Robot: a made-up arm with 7 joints.
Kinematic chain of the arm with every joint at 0, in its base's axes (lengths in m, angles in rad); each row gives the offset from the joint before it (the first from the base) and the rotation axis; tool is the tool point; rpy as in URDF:
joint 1: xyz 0 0 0.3 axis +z
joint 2: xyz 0 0 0 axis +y
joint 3: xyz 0 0 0.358 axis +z
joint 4: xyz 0.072 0 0 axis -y
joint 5: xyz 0.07 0 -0.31 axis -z
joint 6: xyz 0 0 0 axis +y
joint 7: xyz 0.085 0 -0.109 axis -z
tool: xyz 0 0 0 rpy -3.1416 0 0
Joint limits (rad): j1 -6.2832..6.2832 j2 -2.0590..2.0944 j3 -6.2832..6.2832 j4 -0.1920..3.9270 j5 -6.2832..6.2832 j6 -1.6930..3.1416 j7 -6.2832..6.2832
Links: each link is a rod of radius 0.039 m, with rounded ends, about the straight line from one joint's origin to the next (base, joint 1, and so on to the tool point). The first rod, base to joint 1, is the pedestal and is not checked.
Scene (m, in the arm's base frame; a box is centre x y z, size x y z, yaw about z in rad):
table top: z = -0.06
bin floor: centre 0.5 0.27 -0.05 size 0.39 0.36 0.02 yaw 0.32
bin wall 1: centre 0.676 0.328 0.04 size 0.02 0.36 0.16 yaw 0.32
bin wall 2: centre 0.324 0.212 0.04 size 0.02 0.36 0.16 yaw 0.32
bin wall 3: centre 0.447 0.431 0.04 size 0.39 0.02 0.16 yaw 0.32
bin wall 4: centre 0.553 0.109 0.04 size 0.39 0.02 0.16 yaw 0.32
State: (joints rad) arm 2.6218 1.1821 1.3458 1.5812 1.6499 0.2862 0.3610
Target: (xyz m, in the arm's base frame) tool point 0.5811 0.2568 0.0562
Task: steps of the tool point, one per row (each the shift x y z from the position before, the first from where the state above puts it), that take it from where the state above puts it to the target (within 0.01 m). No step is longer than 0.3 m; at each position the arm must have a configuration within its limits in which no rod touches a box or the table.
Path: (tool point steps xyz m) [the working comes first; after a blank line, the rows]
Joints at the target: 0.6538 1.1703 -0.1397 1.6875 1.6058 0.0143 0.3610
Straight joint move there: touches bin wall 3.

1: -0.0203 0.2462 -0.0714
2: 0.0839 0.2508 -0.0525
3: 0.1859 0.2048 -0.0299
4: 0.2604 0.1130 -0.0055
5: 0.2866 -0.0075 0.0184
6: 0.2546 -0.1301 0.0402
7: 0.1691 -0.2265 0.0581
8: 0.0080 0.0057 -0.1043
9: -0.0080 -0.0057 -0.1084

